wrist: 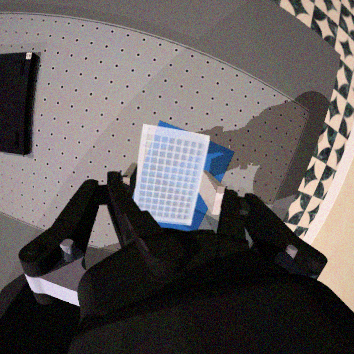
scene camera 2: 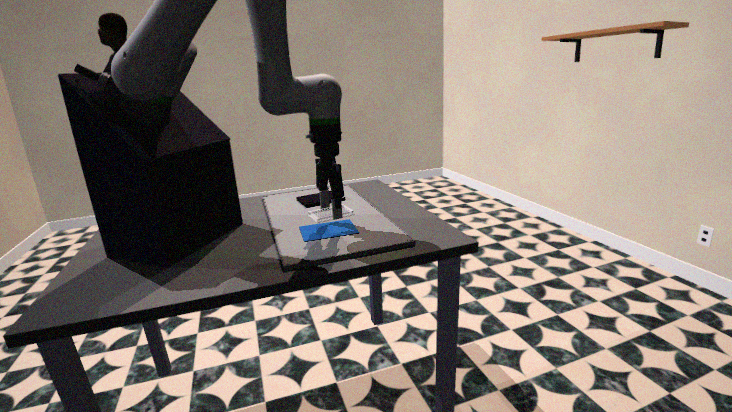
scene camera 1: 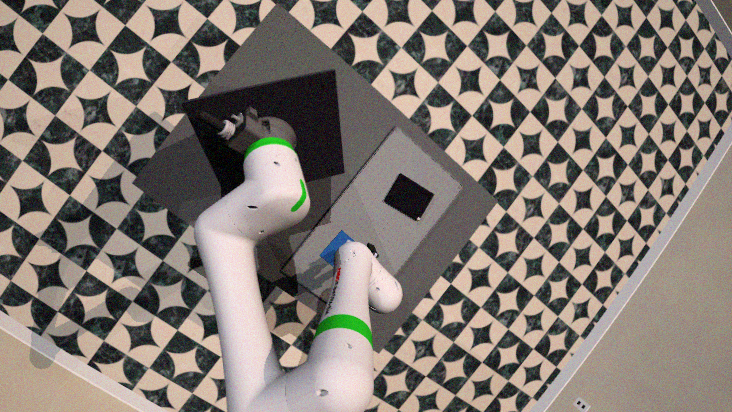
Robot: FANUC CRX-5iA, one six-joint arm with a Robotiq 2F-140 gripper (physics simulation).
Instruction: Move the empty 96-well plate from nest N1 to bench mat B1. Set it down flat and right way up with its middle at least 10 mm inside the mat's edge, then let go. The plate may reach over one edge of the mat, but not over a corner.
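Places are measured from the arm's base along level axes (x ahead, y left, z up), in millimetres.
Where they show: gripper, between the fingertips: point(wrist: 168, 176) point(scene camera 2: 331, 214); arm's base, origin of its link: point(scene camera 2: 144, 107) point(scene camera 1: 266, 141).
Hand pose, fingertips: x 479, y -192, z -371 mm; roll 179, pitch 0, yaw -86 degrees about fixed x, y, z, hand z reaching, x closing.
Observation:
Things, the pixels of their top centre, and the offset from my fingertips. Level surfaces: height alone.
- clear-white 96-well plate, centre of its top: point(wrist: 168, 180) point(scene camera 2: 330, 211) dx -1, dy +0, dz +12 mm
- Blue mat B1, height of its surface: dz -39 mm
- Black nest N1, centre of its top: point(scene camera 1: 410, 197) point(scene camera 2: 320, 196) dx +66, dy +300, dz -26 mm
- light perforated board, height of its surface: dz -41 mm
- dark table, height of its surface: dz -54 mm
The clear-white 96-well plate point(scene camera 2: 315, 214) point(wrist: 172, 170) is right way up and looks about level between my fingers. My gripper point(scene camera 2: 330, 208) point(wrist: 168, 176) is shut on its two long sides. It holds the plate above the pegboard. Blue mat B1 point(scene camera 1: 337, 245) point(scene camera 2: 327, 231) point(wrist: 220, 156) lies below. In the wrist view the plate covers much of the mat and is turned relative to it; blue shows past its top and right sides. In scene camera 2 the plate appears just behind the mat; the exact height is unclear. Black nest N1 point(scene camera 1: 408, 197) point(scene camera 2: 306, 200) point(wrist: 15, 105) is empty. The arm hides the plate in scene camera 1.
The light perforated board point(scene camera 1: 394, 153) point(scene camera 2: 286, 250) point(wrist: 90, 95) lies on the dark table point(scene camera 1: 286, 46) point(scene camera 2: 435, 232). A large black box-shaped pedestal point(scene camera 1: 317, 127) point(scene camera 2: 199, 204) stands on the table beside the board. A person point(scene camera 2: 112, 30) shows partly behind it.

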